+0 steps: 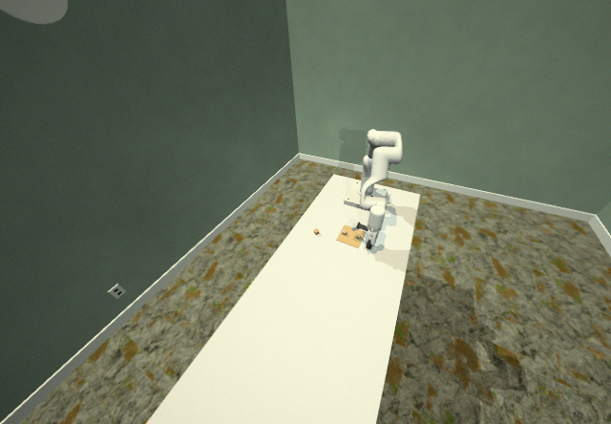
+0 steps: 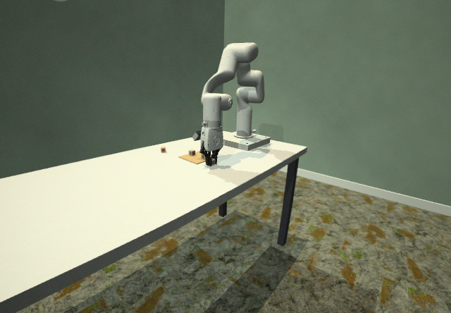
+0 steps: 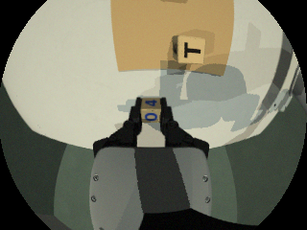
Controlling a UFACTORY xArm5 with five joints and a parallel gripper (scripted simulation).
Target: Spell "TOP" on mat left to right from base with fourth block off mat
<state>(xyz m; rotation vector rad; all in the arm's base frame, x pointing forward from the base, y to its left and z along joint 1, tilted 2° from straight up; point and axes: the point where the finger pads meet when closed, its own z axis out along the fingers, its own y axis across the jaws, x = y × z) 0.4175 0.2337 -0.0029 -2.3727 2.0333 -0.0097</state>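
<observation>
The tan mat is 1 cm behind my hand, 13 cm to the right of it and 2 cm below it.
</observation>
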